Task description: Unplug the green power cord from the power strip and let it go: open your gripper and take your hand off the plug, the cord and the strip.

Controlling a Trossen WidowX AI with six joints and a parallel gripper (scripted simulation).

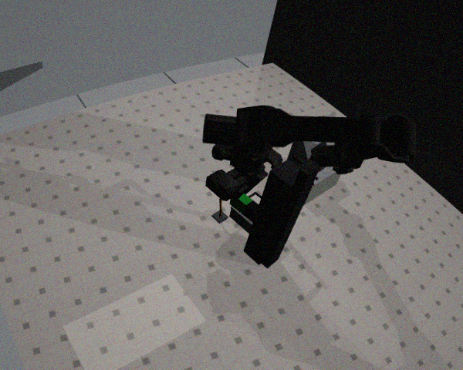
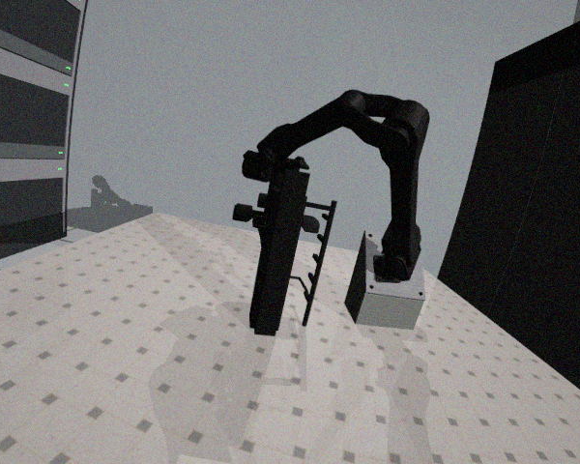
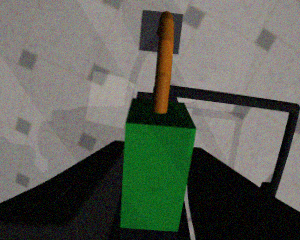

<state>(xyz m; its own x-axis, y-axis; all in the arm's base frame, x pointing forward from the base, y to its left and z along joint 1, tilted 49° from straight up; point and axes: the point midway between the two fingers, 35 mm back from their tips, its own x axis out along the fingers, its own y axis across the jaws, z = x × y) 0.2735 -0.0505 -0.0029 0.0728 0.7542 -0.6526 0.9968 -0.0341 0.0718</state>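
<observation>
Right now my gripper tip is 30 mm to the right of the green plug. The rest, counted from my gripper tip: ladder-like rail 90 mm behind, 90 mm to the left, 20 mm above; then black power strip 110 mm to the left, 20 mm above; then grey pad 40 mm to the right, 110 mm below.
</observation>
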